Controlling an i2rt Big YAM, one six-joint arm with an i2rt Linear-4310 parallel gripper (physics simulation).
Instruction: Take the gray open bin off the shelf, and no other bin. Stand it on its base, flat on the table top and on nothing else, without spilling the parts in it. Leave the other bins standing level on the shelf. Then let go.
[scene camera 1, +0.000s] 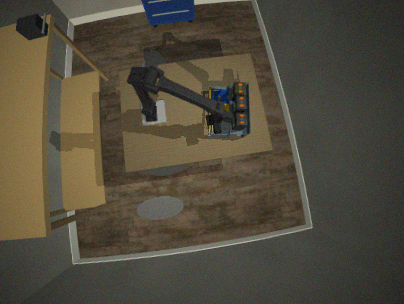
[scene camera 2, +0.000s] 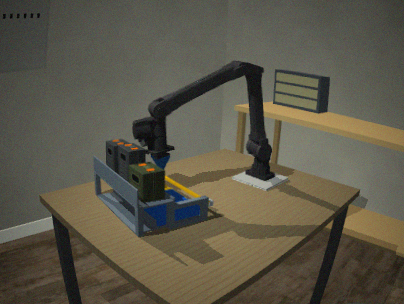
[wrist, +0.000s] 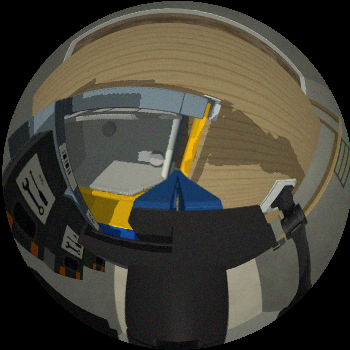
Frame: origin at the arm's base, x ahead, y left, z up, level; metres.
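Where they show: gripper, fingertip midpoint: (wrist: 177, 174); arm's base, origin of the base link: (scene camera 1: 151, 114) (scene camera 2: 260, 175) (wrist: 281, 195).
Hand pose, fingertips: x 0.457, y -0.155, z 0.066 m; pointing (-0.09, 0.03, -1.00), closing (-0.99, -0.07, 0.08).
Observation:
Things, the pixels of their top centre, and the offset from my fingertips. Level surfaces: height alone.
- gray open bin, middle of its top: (wrist: 99, 159) (scene camera 1: 223, 124) dx +0.088, dy -0.020, dz +0.001 m
- yellow bin, middle of its top: (wrist: 114, 214) (scene camera 1: 223, 110) dx +0.104, dy +0.091, dz +0.001 m
- blue bin, middle of its top: (wrist: 123, 236) (scene camera 2: 171, 195) (scene camera 1: 223, 96) dx +0.122, dy +0.202, dz +0.001 m
- green box, middle of its top: (wrist: 84, 265) (scene camera 2: 146, 166) (scene camera 1: 240, 88) dx +0.218, dy +0.188, dz +0.119 m
- yellow bar, middle of its top: (wrist: 170, 214) (scene camera 2: 178, 184) dx +0.003, dy +0.107, dz -0.015 m
- table, its level: dz -0.080 m
The gray open bin (wrist: 90, 145) sits at the end of the shelf (scene camera 1: 248, 111) (scene camera 2: 117, 185) (wrist: 145, 95), with small light-gray parts inside. The yellow bin (scene camera 1: 226, 107) (wrist: 115, 210) is beside it, and the blue bin (scene camera 1: 220, 95) (scene camera 2: 175, 195) (wrist: 117, 232) is beyond the yellow one. My gripper (scene camera 2: 161, 167) (wrist: 177, 174) is shut and empty. Its blue fingertips point down above the shelf's front side, near the gray and yellow bins. Whether they touch anything cannot be told. The arm hides the fingertips in scene camera 1, and boxes hide the gray bin in scene camera 2.
Two dark boxes (scene camera 1: 241, 102) (scene camera 2: 131, 161) (wrist: 32, 192) and a green box (scene camera 1: 240, 89) (scene camera 2: 154, 184) stand in a row along the shelf's back. A yellow bar (scene camera 2: 182, 186) (wrist: 192, 145) runs along its front. The arm's white base plate (scene camera 2: 277, 181) is across the table (scene camera 2: 250, 220).

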